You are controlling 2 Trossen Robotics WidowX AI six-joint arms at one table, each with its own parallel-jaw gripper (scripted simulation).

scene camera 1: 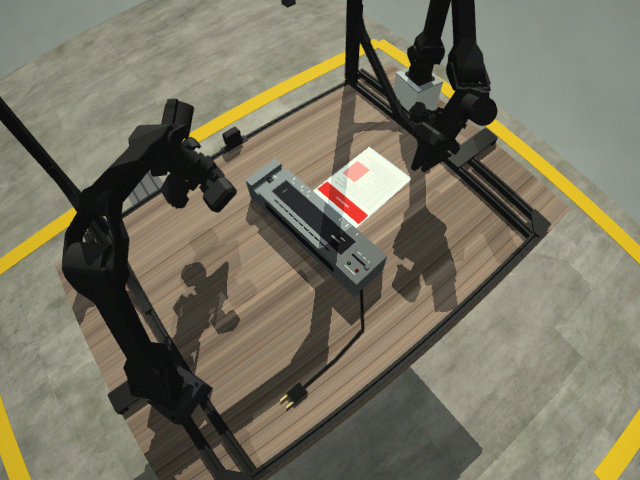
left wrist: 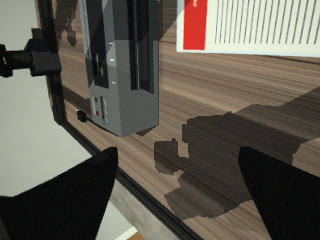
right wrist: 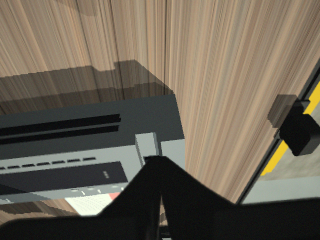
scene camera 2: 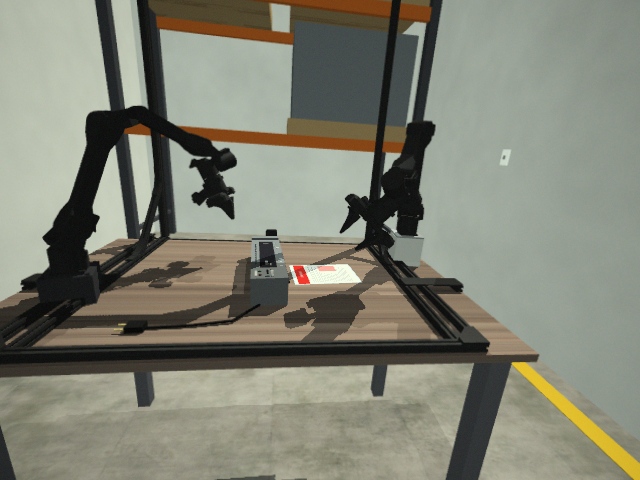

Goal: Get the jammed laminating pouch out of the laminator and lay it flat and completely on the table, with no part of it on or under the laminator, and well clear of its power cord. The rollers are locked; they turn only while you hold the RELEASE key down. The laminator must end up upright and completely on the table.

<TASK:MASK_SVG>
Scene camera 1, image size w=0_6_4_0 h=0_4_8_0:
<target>my left gripper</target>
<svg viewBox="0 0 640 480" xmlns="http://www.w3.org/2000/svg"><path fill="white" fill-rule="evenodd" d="M416 102L409 110L412 114L409 120L416 123L413 131L417 133L415 137L418 143L411 169L416 171L422 166L421 171L426 172L451 157L452 155L447 153L448 150L453 154L457 154L460 150L460 145L455 138L462 128L466 128L465 123L468 120L447 105L444 108L438 107L436 111L426 109L424 103Z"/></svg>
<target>my right gripper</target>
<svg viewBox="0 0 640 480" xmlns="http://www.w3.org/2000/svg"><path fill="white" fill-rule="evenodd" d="M189 137L189 139L185 139L181 144L191 151L190 165L179 175L170 173L161 187L161 193L172 207L176 209L184 208L189 201L187 196L189 189L194 191L201 184L199 188L204 193L204 202L211 211L218 213L237 194L237 189L225 178L224 173L217 167L209 155L205 157L203 153L197 154L194 151L196 148L200 149L201 145L196 139Z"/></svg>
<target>grey laminator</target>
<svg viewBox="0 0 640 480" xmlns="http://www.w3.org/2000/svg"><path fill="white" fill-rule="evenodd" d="M273 159L246 179L250 197L354 297L360 293L362 329L329 364L302 386L299 382L286 393L280 401L289 396L292 402L286 406L288 408L308 392L305 388L337 361L364 331L363 289L383 271L387 255L291 171L286 171L282 168L282 164L277 159Z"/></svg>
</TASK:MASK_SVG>
